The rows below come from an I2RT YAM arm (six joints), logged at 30 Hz.
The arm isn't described. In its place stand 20 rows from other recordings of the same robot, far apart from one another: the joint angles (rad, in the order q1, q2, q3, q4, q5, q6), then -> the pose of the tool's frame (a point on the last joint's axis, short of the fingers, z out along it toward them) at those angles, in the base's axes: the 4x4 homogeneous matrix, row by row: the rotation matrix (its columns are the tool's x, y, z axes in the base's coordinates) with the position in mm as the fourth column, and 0 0 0 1 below.
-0.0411 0.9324 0.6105 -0.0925 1.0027 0.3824 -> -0.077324 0.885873 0.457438 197.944; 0.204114 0.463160 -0.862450 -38.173; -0.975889 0.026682 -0.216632 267.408; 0 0 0 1
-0.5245 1.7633 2.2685 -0.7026 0.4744 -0.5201 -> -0.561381 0.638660 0.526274 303.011; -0.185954 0.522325 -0.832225 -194.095; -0.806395 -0.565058 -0.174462 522.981; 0 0 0 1
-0.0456 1.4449 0.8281 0.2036 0.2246 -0.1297 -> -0.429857 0.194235 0.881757 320.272; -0.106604 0.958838 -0.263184 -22.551; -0.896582 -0.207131 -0.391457 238.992; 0 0 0 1
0.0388 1.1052 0.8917 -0.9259 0.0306 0.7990 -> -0.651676 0.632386 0.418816 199.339; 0.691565 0.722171 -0.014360 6.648; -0.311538 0.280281 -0.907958 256.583; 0 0 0 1
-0.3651 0.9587 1.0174 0.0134 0.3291 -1.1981 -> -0.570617 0.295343 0.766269 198.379; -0.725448 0.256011 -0.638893 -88.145; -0.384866 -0.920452 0.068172 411.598; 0 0 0 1
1.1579 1.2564 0.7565 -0.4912 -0.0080 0.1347 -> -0.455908 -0.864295 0.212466 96.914; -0.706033 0.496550 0.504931 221.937; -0.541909 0.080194 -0.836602 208.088; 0 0 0 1
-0.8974 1.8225 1.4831 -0.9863 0.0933 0.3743 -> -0.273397 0.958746 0.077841 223.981; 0.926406 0.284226 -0.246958 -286.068; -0.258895 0.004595 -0.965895 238.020; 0 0 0 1
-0.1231 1.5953 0.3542 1.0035 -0.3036 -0.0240 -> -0.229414 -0.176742 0.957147 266.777; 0.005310 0.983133 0.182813 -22.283; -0.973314 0.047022 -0.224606 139.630; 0 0 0 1
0.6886 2.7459 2.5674 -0.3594 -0.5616 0.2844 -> -0.629694 -0.744195 0.222844 454.930; -0.210659 0.439690 0.873096 398.955; -0.747736 0.502839 -0.433641 177.455; 0 0 0 1
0.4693 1.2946 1.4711 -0.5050 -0.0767 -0.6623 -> 0.090162 -0.583549 0.807057 250.550; -0.641728 0.585663 0.495160 130.109; -0.761614 -0.562556 -0.321675 434.256; 0 0 0 1
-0.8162 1.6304 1.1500 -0.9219 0.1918 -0.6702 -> -0.987062 0.158199 -0.026113 199.865; 0.159665 0.954856 -0.250515 -222.479; -0.014697 -0.251443 -0.967760 209.615; 0 0 0 1
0.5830 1.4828 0.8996 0.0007 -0.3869 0.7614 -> -0.865673 -0.242620 0.437889 262.810; 0.194484 0.643011 0.740752 189.405; -0.461288 0.726411 -0.509451 232.797; 0 0 0 1
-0.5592 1.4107 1.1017 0.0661 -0.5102 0.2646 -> -0.180799 0.112325 0.977085 290.261; 0.382377 0.923329 -0.035390 -161.146; -0.906145 0.367216 -0.209888 331.507; 0 0 0 1
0.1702 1.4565 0.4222 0.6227 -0.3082 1.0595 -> -0.572641 0.130829 0.809300 259.930; 0.744786 0.495573 0.446880 55.630; -0.342602 0.858657 -0.381225 152.691; 0 0 0 1
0.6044 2.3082 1.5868 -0.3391 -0.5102 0.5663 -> -0.977283 -0.198893 0.073207 378.844; -0.105941 0.757611 0.644051 282.764; -0.183560 0.621665 -0.761471 100.484; 0 0 0 1
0.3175 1.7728 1.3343 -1.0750 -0.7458 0.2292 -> -0.984144 -0.043784 -0.171880 302.162; -0.147739 0.738582 0.657776 124.724; 0.098147 0.672740 -0.733340 222.449; 0 0 0 1
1.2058 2.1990 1.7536 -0.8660 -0.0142 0.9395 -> -0.958677 -0.273515 0.078282 160.227; -0.247495 0.937494 0.244645 420.732; -0.140303 0.215161 -0.966448 169.766; 0 0 0 1
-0.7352 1.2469 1.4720 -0.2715 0.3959 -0.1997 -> -0.213164 0.879771 0.424928 189.666; -0.054004 0.423650 -0.904215 -190.030; -0.975523 -0.215694 -0.042796 471.989; 0 0 0 1
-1.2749 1.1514 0.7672 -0.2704 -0.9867 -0.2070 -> -0.242497 0.290880 0.925518 97.341; 0.406801 0.896560 -0.175192 -217.468; -0.880743 0.334019 -0.335743 261.411; 0 0 0 1
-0.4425 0.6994 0.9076 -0.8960 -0.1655 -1.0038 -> -0.567361 -0.318860 0.759230 119.621; -0.651830 0.737313 -0.177448 -50.191; -0.503209 -0.595566 -0.626165 323.530; 0 0 0 1
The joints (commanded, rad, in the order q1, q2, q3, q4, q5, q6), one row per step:
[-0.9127, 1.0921, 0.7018, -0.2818, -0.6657, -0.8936]
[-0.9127, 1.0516, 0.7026, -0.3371, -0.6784, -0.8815]
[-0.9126, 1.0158, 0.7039, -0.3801, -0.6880, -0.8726]
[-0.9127, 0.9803, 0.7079, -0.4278, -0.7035, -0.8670]
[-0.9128, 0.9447, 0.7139, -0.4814, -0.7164, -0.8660]
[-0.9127, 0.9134, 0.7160, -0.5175, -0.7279, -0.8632]
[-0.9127, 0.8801, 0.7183, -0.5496, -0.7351, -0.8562]
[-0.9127, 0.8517, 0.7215, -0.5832, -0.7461, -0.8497]
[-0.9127, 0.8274, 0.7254, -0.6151, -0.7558, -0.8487]
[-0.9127, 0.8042, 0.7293, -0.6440, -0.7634, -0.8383]
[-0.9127, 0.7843, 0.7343, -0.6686, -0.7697, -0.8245]
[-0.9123, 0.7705, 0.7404, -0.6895, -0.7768, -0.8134]
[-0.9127, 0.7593, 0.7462, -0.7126, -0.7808, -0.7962]
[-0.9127, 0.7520, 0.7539, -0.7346, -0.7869, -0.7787]
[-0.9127, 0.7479, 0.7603, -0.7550, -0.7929, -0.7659]
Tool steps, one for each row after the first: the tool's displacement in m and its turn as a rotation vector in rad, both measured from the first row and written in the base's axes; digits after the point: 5 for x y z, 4 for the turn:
[-0.00532, 0.00746, 0.00428, 0.0264, 0.0010, 0.0039]
[-0.00988, 0.01383, 0.00844, 0.0425, -0.0010, 0.0071]
[-0.01455, 0.02053, 0.01290, 0.0599, -0.0041, 0.0162]
[-0.01956, 0.02754, 0.01729, 0.0754, -0.0033, 0.0254]
[-0.02372, 0.03345, 0.02074, 0.0846, -0.0075, 0.0329]
[-0.02804, 0.03935, 0.02459, 0.0907, -0.0137, 0.0352]
[-0.03196, 0.04490, 0.02769, 0.1023, -0.0183, 0.0405]
[-0.03548, 0.04987, 0.03034, 0.1100, -0.0209, 0.0474]
[-0.03884, 0.05454, 0.03289, 0.1236, -0.0241, 0.0482]
[-0.04174, 0.05856, 0.03551, 0.1379, -0.0281, 0.0465]
[-0.04385, 0.06168, 0.03788, 0.1513, -0.0315, 0.0470]
[-0.04593, 0.06443, 0.03954, 0.1729, -0.0307, 0.0411]
[-0.04750, 0.06672, 0.04140, 0.1963, -0.0302, 0.0369]
[-0.04870, 0.06852, 0.04256, 0.2179, -0.0276, 0.0347]

